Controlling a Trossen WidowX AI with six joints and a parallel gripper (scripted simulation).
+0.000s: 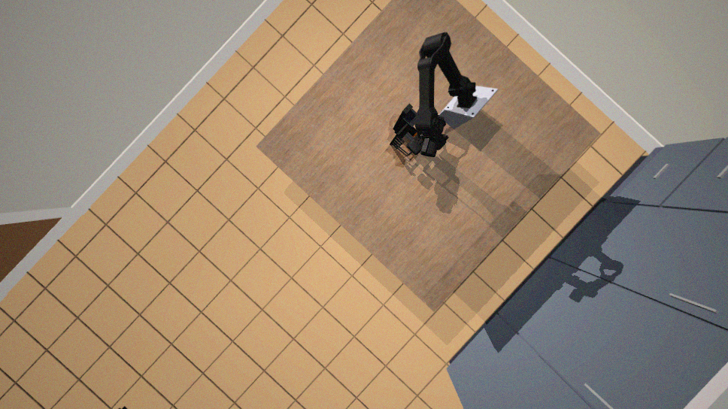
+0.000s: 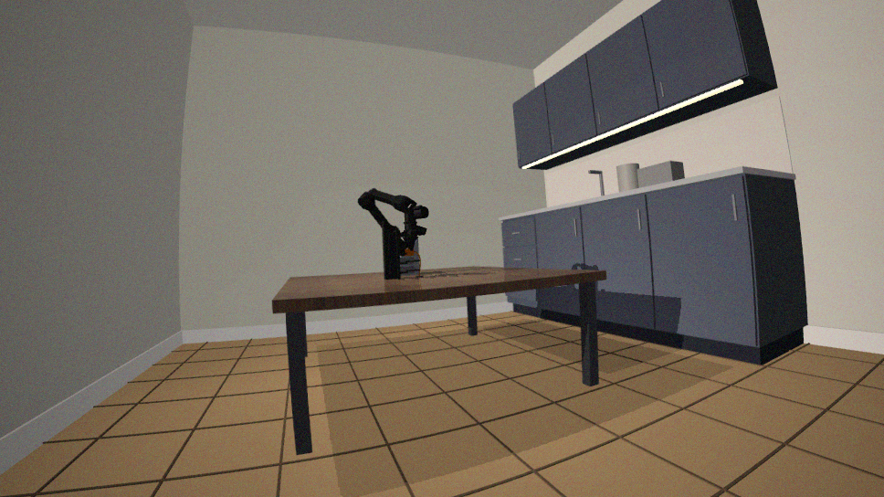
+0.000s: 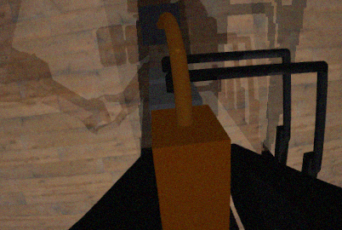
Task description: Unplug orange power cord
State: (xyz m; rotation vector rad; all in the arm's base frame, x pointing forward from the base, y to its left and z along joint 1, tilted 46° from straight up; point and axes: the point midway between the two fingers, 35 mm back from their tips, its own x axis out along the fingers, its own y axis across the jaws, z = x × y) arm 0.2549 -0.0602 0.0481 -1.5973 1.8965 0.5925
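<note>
Now: the orange plug 3 cm to the right of my gripper tip.
</note>
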